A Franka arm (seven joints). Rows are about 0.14 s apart.
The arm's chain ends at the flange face. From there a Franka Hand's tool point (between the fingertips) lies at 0.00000 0.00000 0.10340 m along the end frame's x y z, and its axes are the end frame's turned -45 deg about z.
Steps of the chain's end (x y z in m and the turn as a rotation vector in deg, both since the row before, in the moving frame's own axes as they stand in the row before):
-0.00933 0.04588 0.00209 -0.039 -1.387 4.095
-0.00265 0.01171 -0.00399 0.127 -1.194 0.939
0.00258 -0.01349 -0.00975 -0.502 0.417 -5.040
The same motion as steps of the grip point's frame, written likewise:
-0.04080 0.02406 0.00206 0.953 -1.008 4.095
-0.01150 0.00471 -0.00401 0.934 -0.754 0.939
0.01131 -0.00654 -0.00976 -0.650 -0.060 -5.040

